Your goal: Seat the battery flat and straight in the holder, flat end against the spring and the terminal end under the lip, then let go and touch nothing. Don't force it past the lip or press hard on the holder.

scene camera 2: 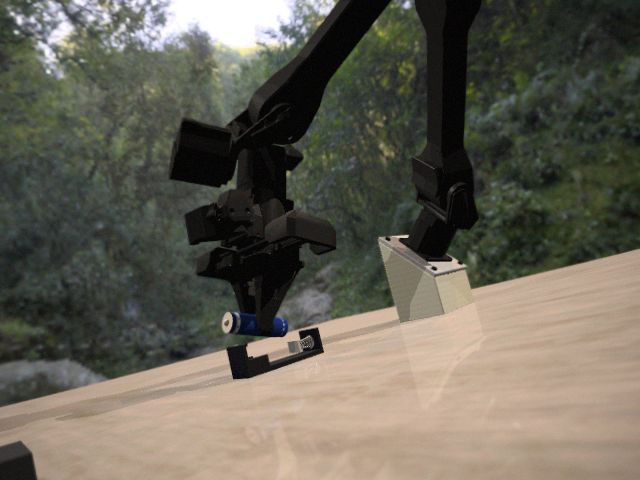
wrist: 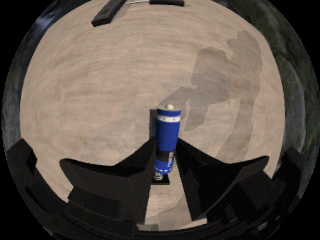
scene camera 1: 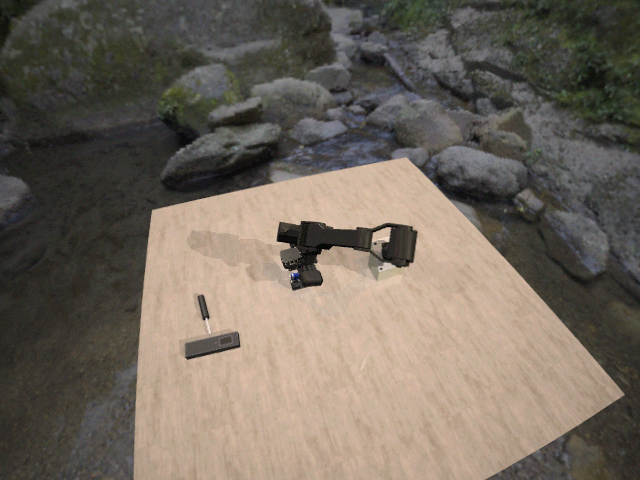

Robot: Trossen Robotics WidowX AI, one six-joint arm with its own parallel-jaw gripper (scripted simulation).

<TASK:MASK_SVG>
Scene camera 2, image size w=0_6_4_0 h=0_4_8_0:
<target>gripper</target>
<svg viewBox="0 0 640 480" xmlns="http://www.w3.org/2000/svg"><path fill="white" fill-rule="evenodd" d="M249 182L239 186L237 189L229 189L220 193L217 202L202 205L185 213L184 216L190 245L221 240L221 246L226 248L236 246L237 250L217 247L204 253L197 259L196 275L228 281L233 287L240 312L257 314L258 329L260 331L267 331L299 270L305 266L305 262L299 261L299 249L302 248L303 244L309 243L309 249L316 255L336 250L336 231L327 220L293 210L294 201L286 199L286 191L282 187L268 182Z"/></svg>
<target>blue battery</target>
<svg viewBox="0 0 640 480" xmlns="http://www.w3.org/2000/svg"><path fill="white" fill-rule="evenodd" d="M222 320L222 330L228 334L284 337L288 331L287 320L279 317L274 317L267 331L260 331L258 329L257 314L227 312Z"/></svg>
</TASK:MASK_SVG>
